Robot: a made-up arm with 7 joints. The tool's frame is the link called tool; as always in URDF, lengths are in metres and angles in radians.
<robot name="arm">
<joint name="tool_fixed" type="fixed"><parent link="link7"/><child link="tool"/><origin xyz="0 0 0"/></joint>
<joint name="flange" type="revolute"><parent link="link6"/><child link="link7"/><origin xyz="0 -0.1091 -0.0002" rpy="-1.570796 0 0"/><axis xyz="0 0 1"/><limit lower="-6.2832" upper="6.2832"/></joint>
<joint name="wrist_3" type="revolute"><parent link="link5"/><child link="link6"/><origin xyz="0 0.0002 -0.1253" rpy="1.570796 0 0"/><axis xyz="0 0 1"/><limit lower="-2.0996" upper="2.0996"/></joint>
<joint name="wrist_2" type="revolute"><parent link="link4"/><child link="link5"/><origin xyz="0 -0.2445 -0.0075" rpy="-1.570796 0 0"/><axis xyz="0 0 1"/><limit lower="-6.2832" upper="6.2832"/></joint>
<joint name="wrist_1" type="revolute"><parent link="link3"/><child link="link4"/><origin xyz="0 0.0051 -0.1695" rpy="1.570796 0 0"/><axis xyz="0 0 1"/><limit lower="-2.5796" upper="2.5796"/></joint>
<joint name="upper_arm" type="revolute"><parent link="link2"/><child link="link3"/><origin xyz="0 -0.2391 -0.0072" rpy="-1.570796 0 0"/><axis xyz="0 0 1"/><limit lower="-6.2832" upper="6.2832"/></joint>
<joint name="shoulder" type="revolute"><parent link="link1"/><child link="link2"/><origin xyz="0 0.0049 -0.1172" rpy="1.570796 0 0"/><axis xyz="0 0 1"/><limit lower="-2.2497" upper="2.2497"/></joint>
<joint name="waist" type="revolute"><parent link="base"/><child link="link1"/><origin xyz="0 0 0.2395" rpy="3.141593 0 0"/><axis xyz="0 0 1"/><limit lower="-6.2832" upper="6.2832"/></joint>
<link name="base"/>
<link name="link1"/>
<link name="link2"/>
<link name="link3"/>
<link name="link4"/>
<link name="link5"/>
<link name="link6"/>
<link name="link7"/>
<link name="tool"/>
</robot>
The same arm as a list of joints. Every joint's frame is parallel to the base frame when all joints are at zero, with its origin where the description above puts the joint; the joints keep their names.
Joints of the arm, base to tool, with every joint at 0 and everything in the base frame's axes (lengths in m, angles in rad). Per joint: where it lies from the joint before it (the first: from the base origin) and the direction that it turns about. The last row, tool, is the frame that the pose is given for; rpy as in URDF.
waist: axis 0 0 -1 xyz 0 0 0.2395
shoulder: axis 0 1 0 xyz 0 -0.0049 0.1172
upper_arm: axis 0 0 -1 xyz 0 -0.0072 0.2391
wrist_1: axis 0 1 0 xyz 0 -0.0051 0.1695
wrist_2: axis 0 0 -1 xyz 0 -0.0075 0.2445
wrist_3: axis 0 1 0 xyz 0 -0.0002 0.1253
flange: axis 0 0 -1 xyz 0 -0.0002 0.1091
tool: xyz 0 0 0 rpy -3.1416 0 0
Joint limits (rad, base to tool): -6.2832..6.2832 -2.2497..2.2497 -6.2832..6.2832 -2.5796..2.5796 -6.2832..6.2832 -2.0996..2.0996 -6.2832..6.2832

